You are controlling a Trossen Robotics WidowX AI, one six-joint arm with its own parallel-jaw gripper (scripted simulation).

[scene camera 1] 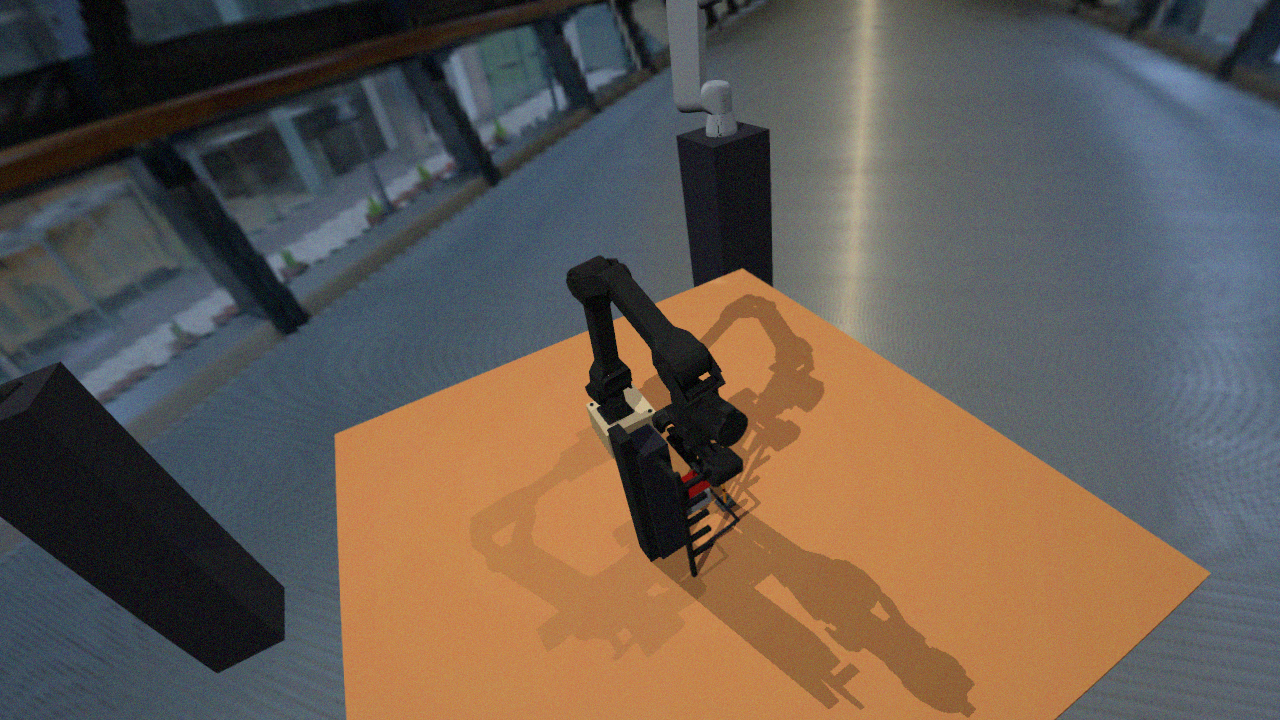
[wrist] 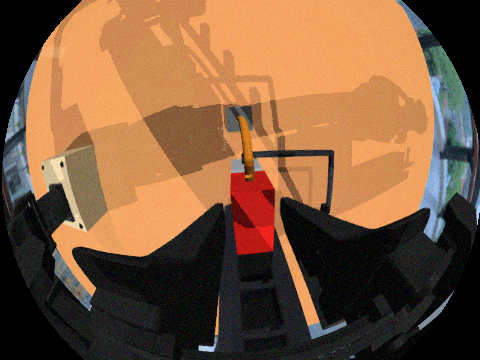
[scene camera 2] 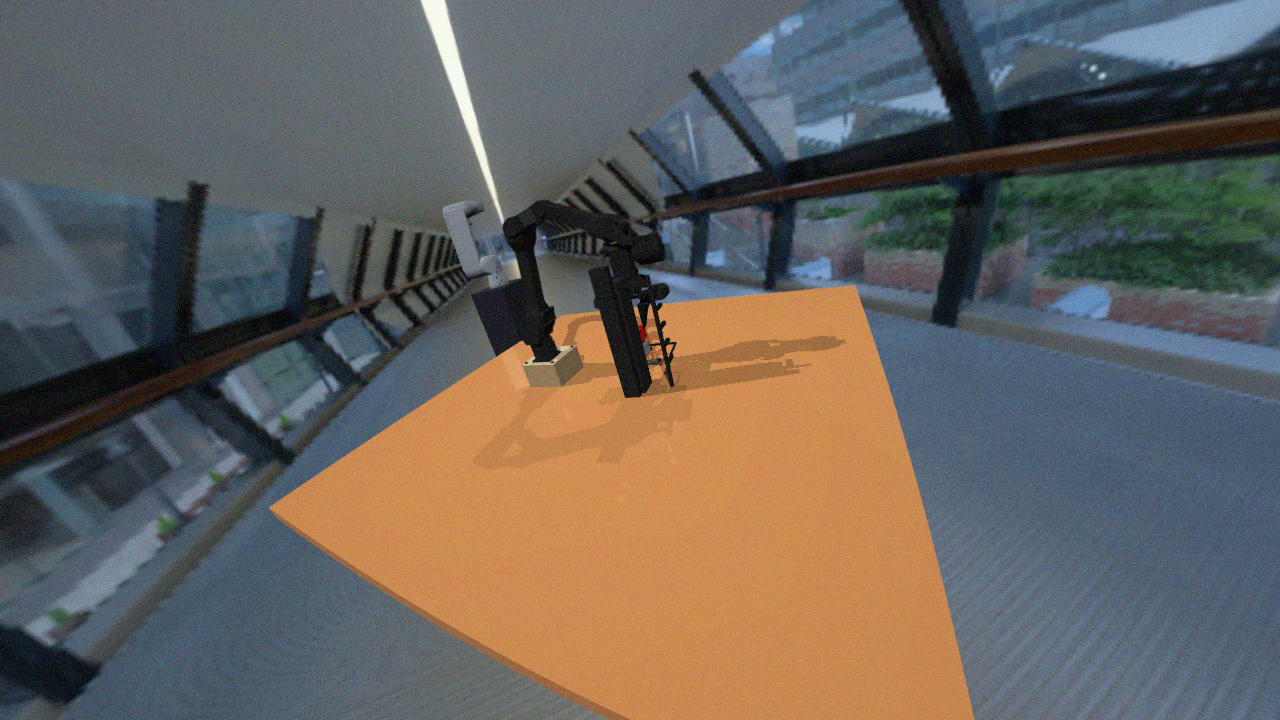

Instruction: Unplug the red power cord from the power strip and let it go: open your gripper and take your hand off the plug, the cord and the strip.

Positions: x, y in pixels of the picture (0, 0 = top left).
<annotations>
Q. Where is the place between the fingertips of the gripper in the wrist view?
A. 252, 207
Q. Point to a red plug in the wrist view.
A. At 253, 202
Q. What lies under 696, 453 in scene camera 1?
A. The gripper.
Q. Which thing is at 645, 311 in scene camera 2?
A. The gripper.
</annotations>
